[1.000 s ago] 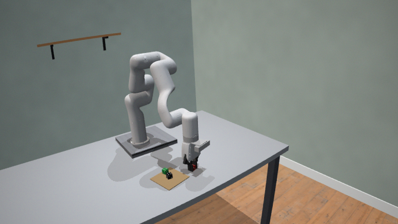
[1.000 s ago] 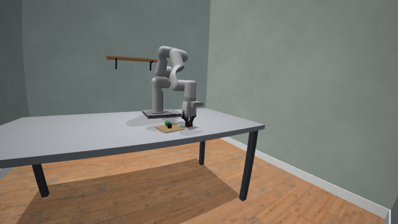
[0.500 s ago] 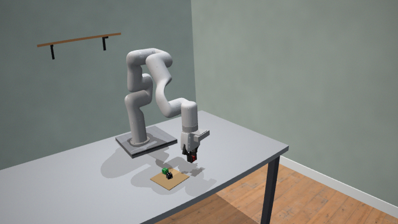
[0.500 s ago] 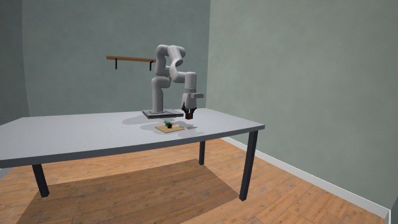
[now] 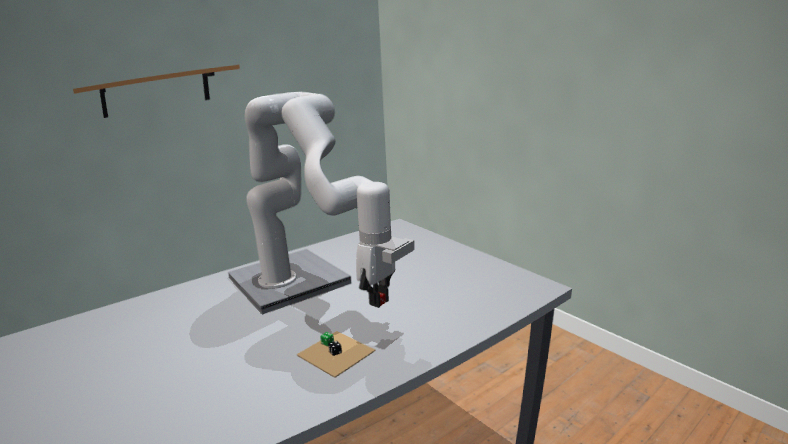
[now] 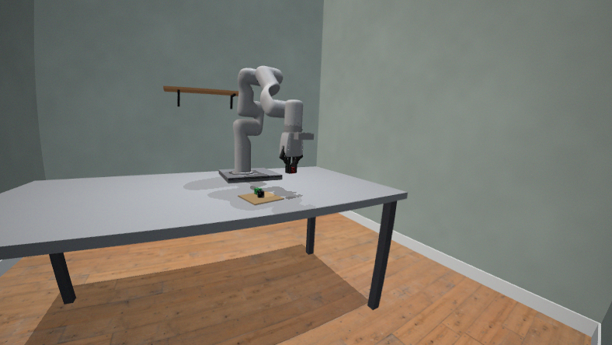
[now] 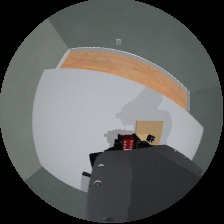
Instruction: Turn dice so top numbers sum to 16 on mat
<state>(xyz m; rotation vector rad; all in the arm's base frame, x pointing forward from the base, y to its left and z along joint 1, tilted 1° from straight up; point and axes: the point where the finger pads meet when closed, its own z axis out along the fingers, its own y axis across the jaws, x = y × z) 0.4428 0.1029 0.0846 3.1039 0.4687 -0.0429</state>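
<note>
My gripper is now 130 mm to the left of the black die and 100 mm above it. The rest, counted from my hand: tan mat 130 mm to the right, 120 mm below; red die 10 mm below; green die 50 mm behind, 130 mm to the right, 100 mm below.
</note>
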